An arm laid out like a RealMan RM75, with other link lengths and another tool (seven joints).
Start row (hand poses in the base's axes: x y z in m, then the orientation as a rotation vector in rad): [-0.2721, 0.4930, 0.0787, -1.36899, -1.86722, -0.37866]
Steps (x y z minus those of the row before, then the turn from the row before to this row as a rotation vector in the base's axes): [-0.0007, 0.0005, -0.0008, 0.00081, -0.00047, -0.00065]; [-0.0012, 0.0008, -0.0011, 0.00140, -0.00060, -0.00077]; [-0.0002, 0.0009, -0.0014, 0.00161, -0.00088, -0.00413]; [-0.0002, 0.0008, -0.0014, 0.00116, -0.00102, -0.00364]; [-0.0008, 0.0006, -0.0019, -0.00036, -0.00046, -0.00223]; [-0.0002, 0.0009, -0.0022, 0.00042, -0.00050, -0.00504]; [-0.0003, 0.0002, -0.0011, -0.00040, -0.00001, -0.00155]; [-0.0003, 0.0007, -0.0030, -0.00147, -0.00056, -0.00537]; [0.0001, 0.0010, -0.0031, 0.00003, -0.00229, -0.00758]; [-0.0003, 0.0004, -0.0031, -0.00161, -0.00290, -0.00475]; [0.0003, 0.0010, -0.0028, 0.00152, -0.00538, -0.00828]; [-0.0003, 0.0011, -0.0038, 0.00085, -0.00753, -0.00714]
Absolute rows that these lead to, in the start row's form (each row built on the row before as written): [-0.2728, 0.4935, 0.0779, -1.36911, -1.86686, -0.38006]; [-0.2740, 0.4943, 0.0768, -1.36896, -1.86628, -0.38214]; [-0.2742, 0.4952, 0.0754, -1.37198, -1.86375, -0.38632]; [-0.2744, 0.4960, 0.0740, -1.37482, -1.86182, -0.38996]; [-0.2752, 0.4966, 0.0721, -1.37726, -1.86096, -0.39112]; [-0.2754, 0.4975, 0.0699, -1.38194, -1.85805, -0.39442]; [-0.2757, 0.4977, 0.0688, -1.38373, -1.85726, -0.39486]; [-0.2760, 0.4984, 0.0658, -1.38999, -1.85499, -0.39671]; [-0.2759, 0.4994, 0.0627, -1.39747, -1.85206, -0.40231]; [-0.2762, 0.4998, 0.0596, -1.40330, -1.85210, -0.40552]; [-0.2759, 0.5008, 0.0568, -1.41058, -1.85049, -0.41516]; [-0.2762, 0.5019, 0.0530, -1.41725, -1.85159, -0.42533]
